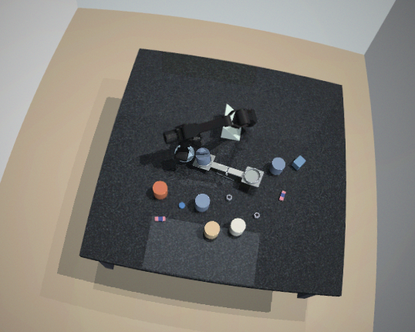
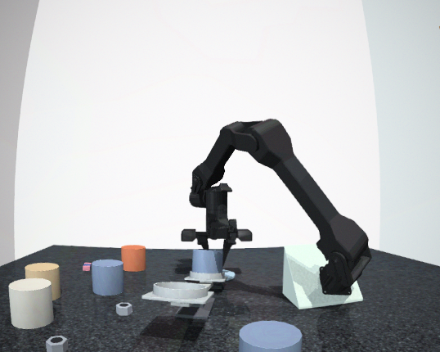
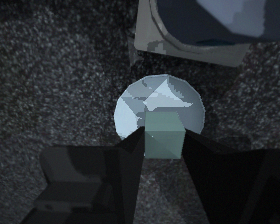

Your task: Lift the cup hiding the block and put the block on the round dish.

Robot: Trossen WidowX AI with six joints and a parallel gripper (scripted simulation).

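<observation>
The round dish is 2 cm below my gripper tip. The rest, counted from my gripper tip: tan cup (37 cm ahead, 26 cm to the left, 1 cm above); cream cup (34 cm to the left, 32 cm ahead, 1 cm above); orange cup (26 cm ahead, 6 cm to the right, 1 cm above).
</observation>
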